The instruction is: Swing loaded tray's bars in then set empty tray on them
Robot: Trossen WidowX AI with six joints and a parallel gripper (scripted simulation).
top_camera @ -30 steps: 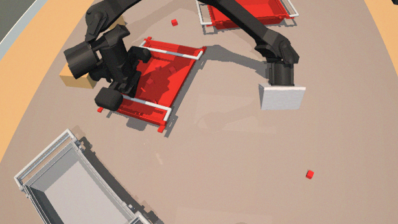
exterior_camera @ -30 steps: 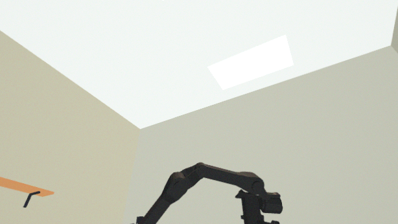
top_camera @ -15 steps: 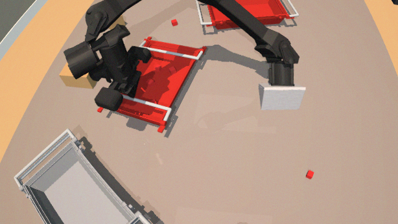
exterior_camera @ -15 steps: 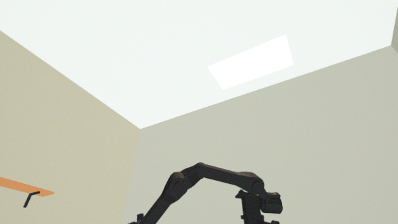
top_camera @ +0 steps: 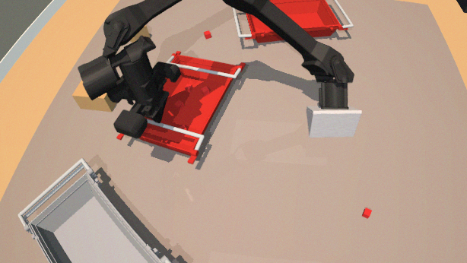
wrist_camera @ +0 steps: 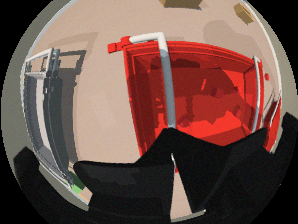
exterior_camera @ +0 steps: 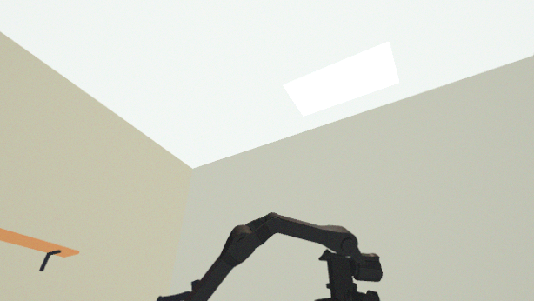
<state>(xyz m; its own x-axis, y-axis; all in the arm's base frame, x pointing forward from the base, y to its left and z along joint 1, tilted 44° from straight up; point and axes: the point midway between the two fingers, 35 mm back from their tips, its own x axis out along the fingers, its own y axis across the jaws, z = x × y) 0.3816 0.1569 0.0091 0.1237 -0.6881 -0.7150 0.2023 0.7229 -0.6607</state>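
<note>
My gripper tip is now 270 mm past the red tray, 500 mm to the left of it and 40 mm above it. Round my gripper tip: small red cube: 470 mm behind, 130 mm to the left, 80 mm below.
</note>
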